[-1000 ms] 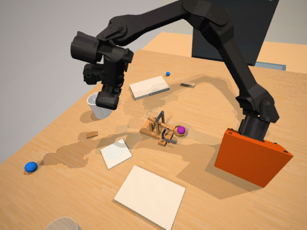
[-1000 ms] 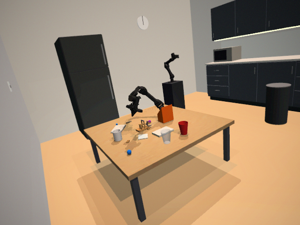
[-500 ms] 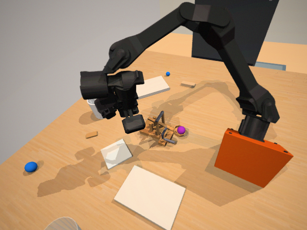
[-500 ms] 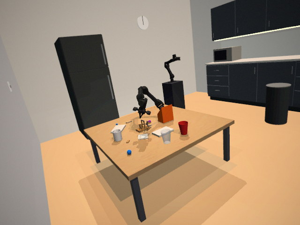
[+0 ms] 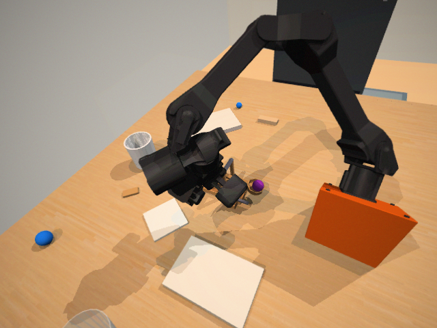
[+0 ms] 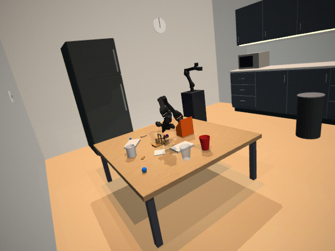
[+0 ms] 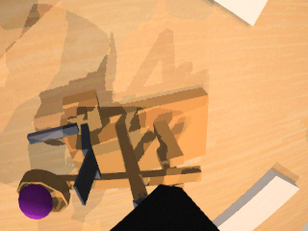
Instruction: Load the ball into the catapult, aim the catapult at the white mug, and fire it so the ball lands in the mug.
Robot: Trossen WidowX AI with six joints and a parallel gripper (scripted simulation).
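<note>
Right now the purple ball is 10 cm behind my gripper tip, 9 cm to the right of it and 8 cm below it. From my gripper tip the other things lie so: wooden catapult: 3 cm behind, 7 cm to the right, 9 cm below; then white mug: 32 cm ahead, 8 cm to the right, 12 cm below; then clear cup: 3 cm ahead, 37 cm to the left, 11 cm below.
</note>
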